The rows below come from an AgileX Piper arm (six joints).
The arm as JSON. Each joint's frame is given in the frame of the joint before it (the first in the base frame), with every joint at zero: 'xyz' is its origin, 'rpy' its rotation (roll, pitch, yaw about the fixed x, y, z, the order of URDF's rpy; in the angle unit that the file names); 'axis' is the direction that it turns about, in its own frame. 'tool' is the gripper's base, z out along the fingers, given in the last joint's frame.
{
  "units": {
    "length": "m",
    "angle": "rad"
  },
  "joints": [
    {
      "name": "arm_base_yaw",
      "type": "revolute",
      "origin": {
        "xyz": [
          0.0,
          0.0,
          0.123
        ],
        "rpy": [
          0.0,
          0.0,
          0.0
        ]
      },
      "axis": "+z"
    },
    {
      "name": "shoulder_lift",
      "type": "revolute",
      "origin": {
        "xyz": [
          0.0,
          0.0,
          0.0
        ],
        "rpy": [
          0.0,
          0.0,
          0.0
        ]
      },
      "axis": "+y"
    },
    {
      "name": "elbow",
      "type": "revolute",
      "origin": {
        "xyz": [
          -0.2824,
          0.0,
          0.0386
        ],
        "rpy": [
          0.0,
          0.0,
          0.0
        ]
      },
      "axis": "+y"
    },
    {
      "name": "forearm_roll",
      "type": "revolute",
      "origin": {
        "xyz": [
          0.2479,
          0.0,
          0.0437
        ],
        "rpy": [
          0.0,
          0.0,
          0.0
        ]
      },
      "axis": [
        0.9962,
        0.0,
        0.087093
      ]
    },
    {
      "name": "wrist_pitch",
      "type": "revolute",
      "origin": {
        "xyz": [
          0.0,
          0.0,
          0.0
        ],
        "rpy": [
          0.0,
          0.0,
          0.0
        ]
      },
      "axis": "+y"
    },
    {
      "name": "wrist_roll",
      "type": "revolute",
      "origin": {
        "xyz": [
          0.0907,
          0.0,
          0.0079
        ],
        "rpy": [
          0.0,
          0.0,
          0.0
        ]
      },
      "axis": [
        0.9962,
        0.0,
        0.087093
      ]
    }
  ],
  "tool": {
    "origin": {
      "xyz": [
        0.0,
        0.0,
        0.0
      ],
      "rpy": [
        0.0,
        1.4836,
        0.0
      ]
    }
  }
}
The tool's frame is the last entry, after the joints.
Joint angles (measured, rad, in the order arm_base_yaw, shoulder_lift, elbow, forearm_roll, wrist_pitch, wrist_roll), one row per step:
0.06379 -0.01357 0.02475 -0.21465 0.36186 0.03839
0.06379 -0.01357 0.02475 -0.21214 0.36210 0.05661
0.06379 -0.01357 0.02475 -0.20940 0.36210 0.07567
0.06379 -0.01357 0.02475 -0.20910 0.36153 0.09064
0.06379 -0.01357 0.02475 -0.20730 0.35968 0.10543
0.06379 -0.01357 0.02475 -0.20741 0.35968 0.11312
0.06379 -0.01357 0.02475 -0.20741 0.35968 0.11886
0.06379 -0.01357 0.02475 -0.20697 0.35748 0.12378
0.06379 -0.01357 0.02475 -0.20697 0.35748 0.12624
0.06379 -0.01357 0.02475 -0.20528 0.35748 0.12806
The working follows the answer.
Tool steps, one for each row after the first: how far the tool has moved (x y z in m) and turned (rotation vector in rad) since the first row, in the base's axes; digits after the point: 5 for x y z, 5 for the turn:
-0.00001 0.00007 -0.00004 0.02001 0.00014 -0.00485
-0.00001 0.00016 -0.00006 0.04106 0.00007 -0.00987
0.00000 0.00018 -0.00001 0.05578 -0.00066 -0.01382
0.00004 0.00027 0.00014 0.07190 -0.00251 -0.01730
0.00004 0.00027 0.00014 0.07919 -0.00261 -0.01941
0.00004 0.00027 0.00014 0.08471 -0.00269 -0.02097
0.00010 0.00033 0.00032 0.09001 -0.00484 -0.02174
0.00010 0.00033 0.00032 0.09237 -0.00487 -0.02241
0.00009 0.00038 0.00031 0.09581 -0.00476 -0.02278

Tool pose at each row, in the base's axes (x y z in m, rotation vector in rad; rounded; the steps above come from the unrounded poses):
0.05309 -0.00349 0.17373 -0.15672 1.84382 -0.13876
0.05308 -0.00342 0.17369 -0.13831 1.84526 -0.12365
0.05308 -0.00333 0.17367 -0.11900 1.84638 -0.10770
0.05309 -0.00331 0.17372 -0.10503 1.84643 -0.09688
0.05313 -0.00322 0.17387 -0.09043 1.84526 -0.08453
0.05313 -0.00322 0.17387 -0.08340 1.84549 -0.07927
0.05313 -0.00322 0.17387 -0.07810 1.84565 -0.07526
0.05319 -0.00317 0.17405 -0.07353 1.84364 -0.07104
0.05319 -0.00317 0.17405 -0.07126 1.84370 -0.06933
0.05318 -0.00312 0.17404 -0.06853 1.84388 -0.06641

